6 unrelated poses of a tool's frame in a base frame.
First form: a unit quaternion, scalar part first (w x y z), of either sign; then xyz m.
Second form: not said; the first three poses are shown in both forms.
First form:
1: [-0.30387 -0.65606 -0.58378 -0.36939 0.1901 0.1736 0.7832]
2: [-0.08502 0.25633 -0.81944 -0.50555 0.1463 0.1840 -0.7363]
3: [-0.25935 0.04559 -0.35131 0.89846 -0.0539 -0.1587 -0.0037]
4: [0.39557 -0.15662 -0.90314 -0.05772 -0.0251 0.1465 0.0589]
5: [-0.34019 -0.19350 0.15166 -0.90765 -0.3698 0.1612 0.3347]
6: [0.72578 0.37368 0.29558 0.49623 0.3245 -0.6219 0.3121]
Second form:
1: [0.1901 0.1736 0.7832 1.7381 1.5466 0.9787]
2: [0.1463 0.1840 -0.7363 -0.7644 2.4437 1.5076]
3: [-0.0539 -0.1587 -0.0037 -0.1235 0.9519 -2.4345]
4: [-0.0251 0.1465 0.0589 -0.3970 -2.2894 -0.1463]
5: [-0.3698 0.1612 0.3347 0.5036 -0.3947 2.3622]
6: [0.3245 -0.6219 0.3121 0.8242 0.6519 1.0945]
